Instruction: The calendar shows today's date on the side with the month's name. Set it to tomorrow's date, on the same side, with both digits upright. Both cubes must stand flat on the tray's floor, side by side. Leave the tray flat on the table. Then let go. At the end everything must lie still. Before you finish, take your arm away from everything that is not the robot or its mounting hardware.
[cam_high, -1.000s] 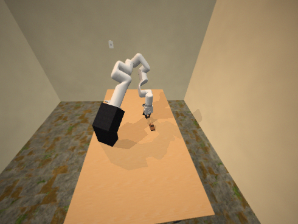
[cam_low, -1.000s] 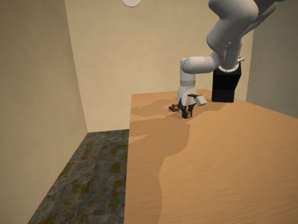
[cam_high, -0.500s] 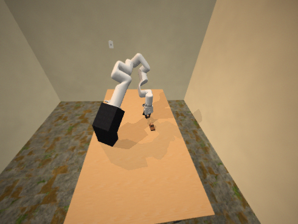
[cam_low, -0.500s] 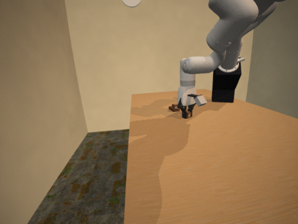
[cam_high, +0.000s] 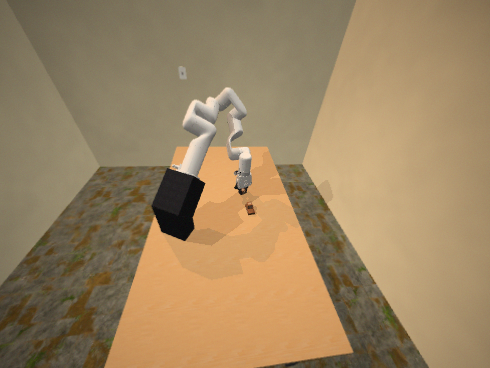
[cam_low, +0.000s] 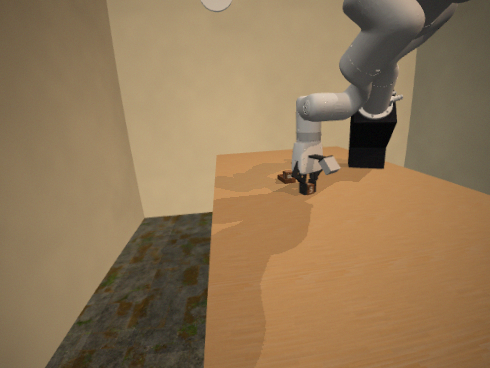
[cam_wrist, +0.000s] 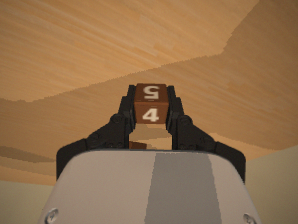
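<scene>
The brown digit cube is 10 mm below my hand.
</scene>
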